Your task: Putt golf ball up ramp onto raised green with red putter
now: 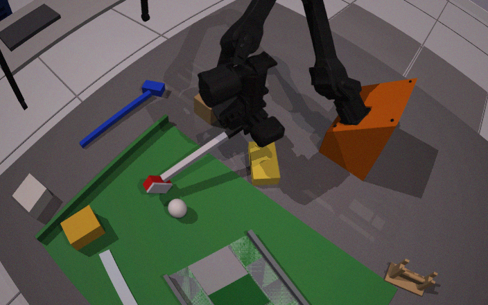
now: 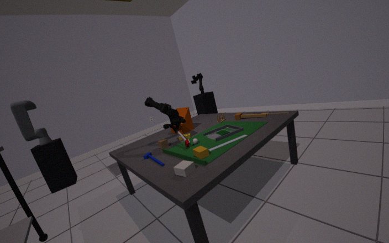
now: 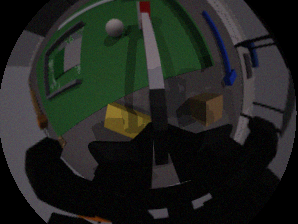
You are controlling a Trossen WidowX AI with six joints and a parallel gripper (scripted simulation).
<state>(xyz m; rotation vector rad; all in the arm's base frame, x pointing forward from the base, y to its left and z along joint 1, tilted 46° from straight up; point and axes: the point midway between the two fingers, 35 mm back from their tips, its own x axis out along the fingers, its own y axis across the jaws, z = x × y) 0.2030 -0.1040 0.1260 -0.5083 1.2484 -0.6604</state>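
The yellow block is 60 mm to the left of my gripper tip, 60 mm below it and 10 mm behind it. The rest, counted from my gripper tip: tan cube: 140 mm to the right, 40 mm below, 20 mm behind; blue putter: 300 mm to the right, 160 mm ahead, 60 mm below; white golf ball: 220 mm ahead, 50 mm below, 30 mm to the left.
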